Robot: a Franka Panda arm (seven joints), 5 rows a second.
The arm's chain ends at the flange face. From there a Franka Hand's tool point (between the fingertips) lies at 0.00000 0.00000 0.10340 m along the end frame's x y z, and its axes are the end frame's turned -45 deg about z.
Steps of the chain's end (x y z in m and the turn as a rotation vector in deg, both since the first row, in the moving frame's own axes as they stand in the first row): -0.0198, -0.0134, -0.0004, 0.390, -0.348, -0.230; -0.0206, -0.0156, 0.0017, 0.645, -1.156, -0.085; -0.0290, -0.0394, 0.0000, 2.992, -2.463, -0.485; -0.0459, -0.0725, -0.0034, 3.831, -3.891, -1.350; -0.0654, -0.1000, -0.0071, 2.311, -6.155, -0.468; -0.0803, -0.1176, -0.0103, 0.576, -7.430, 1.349
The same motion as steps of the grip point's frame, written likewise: -0.0045, -0.0244, -0.0004, 0.522, 0.030, -0.230; -0.0042, -0.0279, 0.0017, 1.273, -0.361, -0.085; 0.0080, -0.0553, -0.0002, 3.857, 0.374, -0.485; 0.0186, -0.0936, -0.0039, 5.460, -0.042, -1.350; 0.0195, -0.1277, -0.0078, 5.986, -2.718, -0.468; 0.0178, -0.1502, -0.0112, 5.661, -4.847, 1.349
